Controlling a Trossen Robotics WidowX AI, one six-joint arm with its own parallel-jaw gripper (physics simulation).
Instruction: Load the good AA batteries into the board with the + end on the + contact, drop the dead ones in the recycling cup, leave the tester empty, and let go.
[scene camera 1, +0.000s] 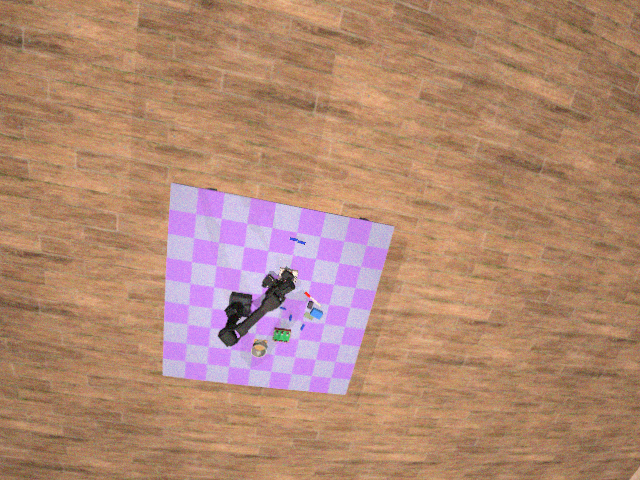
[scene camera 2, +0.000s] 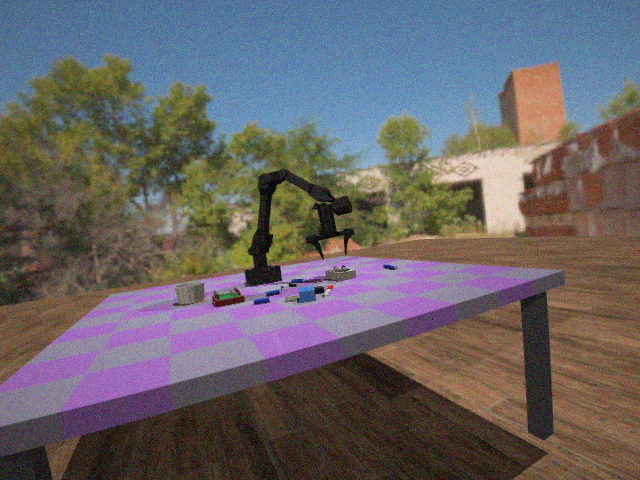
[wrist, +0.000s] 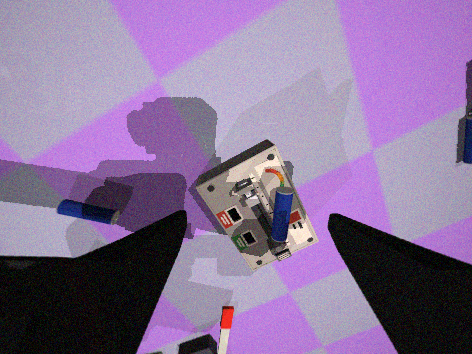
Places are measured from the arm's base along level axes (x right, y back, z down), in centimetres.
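Pixels of known places: gripper, fingertip midpoint: (scene camera 1: 281, 278) (scene camera 2: 334, 257) (wrist: 257, 218); arm's base at its link origin: (scene camera 1: 237, 306) (scene camera 2: 261, 267).
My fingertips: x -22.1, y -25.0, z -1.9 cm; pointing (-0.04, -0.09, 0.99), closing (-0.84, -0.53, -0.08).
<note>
For each thing: its top centre in the pictures, then the offset to it from my fingertips. Level surfaces: height alone.
- pale tester at its top centre: (wrist: 266, 226) (scene camera 2: 339, 266) (scene camera 1: 288, 277) dz +3.4, dx +0.4, dy -3.4 cm
- blue battery at its top centre: (wrist: 284, 220) dz +3.4, dx -1.2, dy -3.8 cm
- green board at its top centre: (scene camera 2: 226, 290) (scene camera 1: 281, 337) dz +3.9, dx +43.3, dy -3.7 cm
- recycling cup at its top centre: (scene camera 2: 189, 284) (scene camera 1: 258, 351) dz +1.7, dx +53.1, dy +10.0 cm
- blue block at its top centre: (scene camera 2: 306, 288) (scene camera 1: 316, 314) dz +4.7, dx +24.8, dy -24.2 cm
- black block at its top centre: (scene camera 1: 310, 305) dz +6.0, dx +19.5, dy -19.5 cm
- red-and-white stick at its top centre: (wrist: 223, 345) (scene camera 2: 327, 289) (scene camera 1: 313, 300) dz +6.9, dx +16.0, dy -21.0 cm
- checkered table at its surface level: dz +7.7 cm
My gripper (scene camera 2: 334, 256) (wrist: 257, 218) is wide open and empty above the pale tester (scene camera 2: 338, 276) (wrist: 216, 196). A blue battery (wrist: 282, 215) lies slanted on the tester, along the side with the coloured dial; whether it is seated cannot be told. Loose blue batteries lie on the table, one (scene camera 2: 297, 280) (wrist: 87, 211) near the tester, others (scene camera 1: 290, 317) (scene camera 1: 302, 327) (scene camera 2: 272, 292) (scene camera 2: 261, 300) near the green board (scene camera 1: 282, 335) (scene camera 2: 227, 297) with dark red walls. The recycling cup (scene camera 1: 253, 351) (scene camera 2: 189, 292) stands beside the board. Battery ends and board contacts are too small to read.
Blue pieces (scene camera 1: 297, 240) (scene camera 2: 389, 267) lie beyond the tester. A blue block (scene camera 1: 316, 313) (scene camera 2: 307, 293), a black block (scene camera 1: 310, 304) (wrist: 198, 345) and a red-and-white stick (scene camera 1: 307, 294) (scene camera 2: 328, 290) (wrist: 226, 320) lie close together. The checkered table (scene camera 1: 186, 198) carries everything.
</note>
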